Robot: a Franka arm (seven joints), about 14 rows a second.
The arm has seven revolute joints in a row. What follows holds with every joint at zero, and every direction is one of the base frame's.
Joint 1 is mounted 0.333 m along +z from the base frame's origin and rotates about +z.
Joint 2 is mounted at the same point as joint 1 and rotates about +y.
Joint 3 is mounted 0.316 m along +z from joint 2 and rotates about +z.
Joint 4 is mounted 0.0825 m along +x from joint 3 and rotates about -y.
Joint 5 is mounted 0.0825 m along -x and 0.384 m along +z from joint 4 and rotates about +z.
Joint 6 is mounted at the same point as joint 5 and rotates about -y.
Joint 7 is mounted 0.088 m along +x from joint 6 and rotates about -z.
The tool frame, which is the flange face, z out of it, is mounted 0.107 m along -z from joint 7; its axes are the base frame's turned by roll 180, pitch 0 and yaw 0 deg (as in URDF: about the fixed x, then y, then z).
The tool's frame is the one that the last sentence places.
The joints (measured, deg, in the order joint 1, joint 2, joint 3, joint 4, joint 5, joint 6, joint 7), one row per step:
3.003 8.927 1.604 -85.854 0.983 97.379 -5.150
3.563 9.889 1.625 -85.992 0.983 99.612 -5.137
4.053 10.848 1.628 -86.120 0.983 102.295 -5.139
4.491 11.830 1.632 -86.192 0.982 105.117 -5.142
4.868 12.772 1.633 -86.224 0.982 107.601 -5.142
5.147 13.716 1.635 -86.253 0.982 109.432 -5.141
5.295 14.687 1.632 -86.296 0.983 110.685 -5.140
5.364 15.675 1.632 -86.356 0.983 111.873 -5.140
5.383 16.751 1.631 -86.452 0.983 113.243 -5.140
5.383 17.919 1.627 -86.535 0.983 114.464 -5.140
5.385 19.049 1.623 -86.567 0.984 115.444 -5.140
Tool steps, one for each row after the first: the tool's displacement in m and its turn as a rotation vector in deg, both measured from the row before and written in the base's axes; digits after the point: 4 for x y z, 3 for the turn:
0.0074 0.0067 -0.0079 0.124 -1.126 0.520
0.0079 0.0059 -0.0070 0.172 -1.587 0.436
0.0081 0.0055 -0.0066 0.201 -1.756 0.382
0.0072 0.0048 -0.0064 0.185 -1.498 0.321
0.0061 0.0037 -0.0076 0.120 -0.850 0.237
0.0052 0.0021 -0.0092 0.051 -0.235 0.114
0.0051 0.0013 -0.0097 0.040 -0.136 0.041
0.0055 0.0007 -0.0108 0.048 -0.194 -0.015
0.0053 0.0005 -0.0121 0.022 0.033 -0.034
0.0047 0.0004 -0.0118 0.004 0.184 -0.027

